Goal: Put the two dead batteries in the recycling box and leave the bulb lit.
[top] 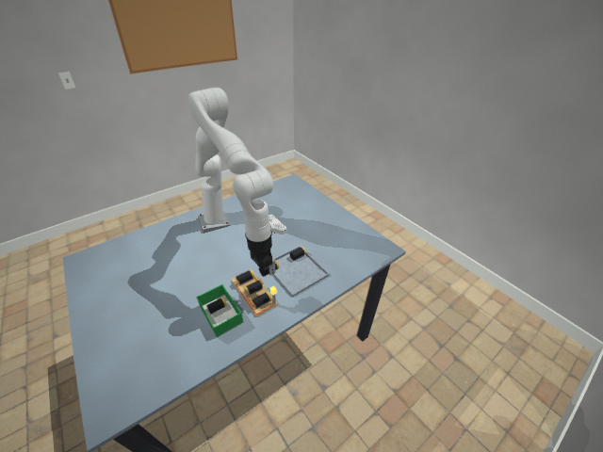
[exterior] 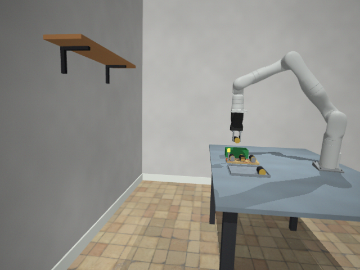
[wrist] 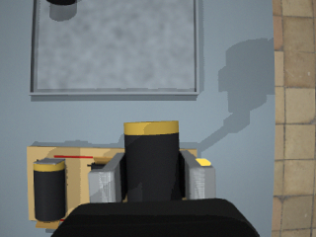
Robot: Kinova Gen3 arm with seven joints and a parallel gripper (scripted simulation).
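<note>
My hand is 19 cm to the left of the green recycling box, 14 cm above it and 1 cm past it. From my hand the other things lie so: grey tray: 16 cm below, 14 cm to the left, 6 cm behind.
</note>
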